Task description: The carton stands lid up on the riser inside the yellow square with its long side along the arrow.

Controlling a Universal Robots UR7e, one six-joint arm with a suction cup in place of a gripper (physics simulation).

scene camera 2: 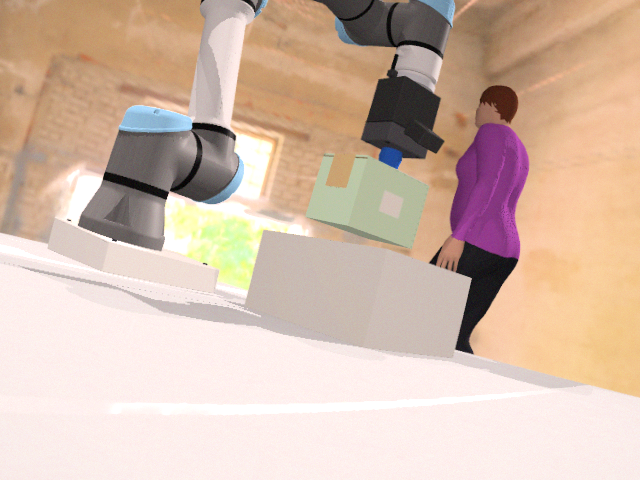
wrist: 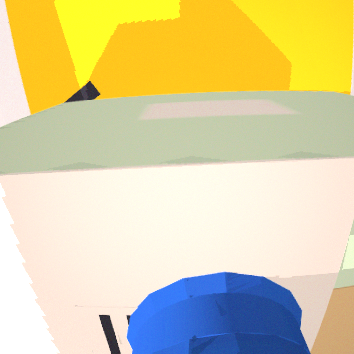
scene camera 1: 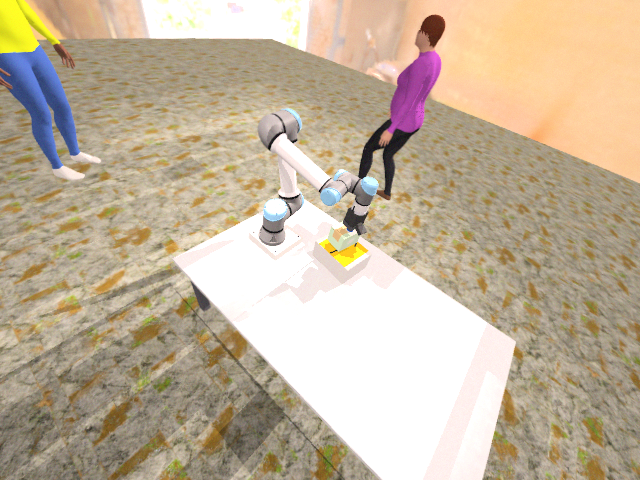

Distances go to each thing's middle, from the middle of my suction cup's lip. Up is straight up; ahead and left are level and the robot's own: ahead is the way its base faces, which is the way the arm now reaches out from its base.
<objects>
Right now the pale green carton [scene camera 2: 359,194] is 6 cm below my suction cup and 2 cm behind it. Round my suction cup: white riser [scene camera 2: 371,297] 20 cm below, 1 cm to the right.
</objects>
